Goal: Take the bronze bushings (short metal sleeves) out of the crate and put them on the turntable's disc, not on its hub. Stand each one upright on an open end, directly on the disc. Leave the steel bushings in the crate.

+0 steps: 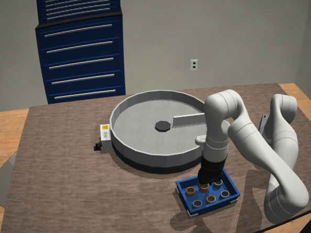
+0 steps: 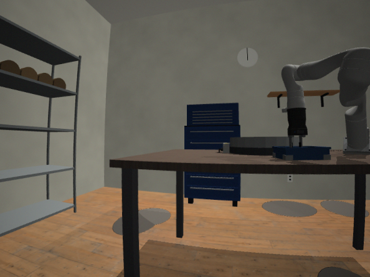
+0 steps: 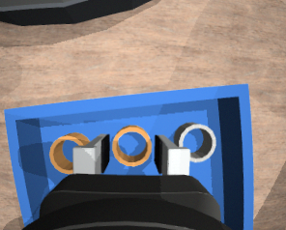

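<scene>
Right now my hand is 3 cm to the right of the blue crate and 3 cm above it. Also, from my hand: turntable (9 cm ahead, 32 cm to the right).
</scene>
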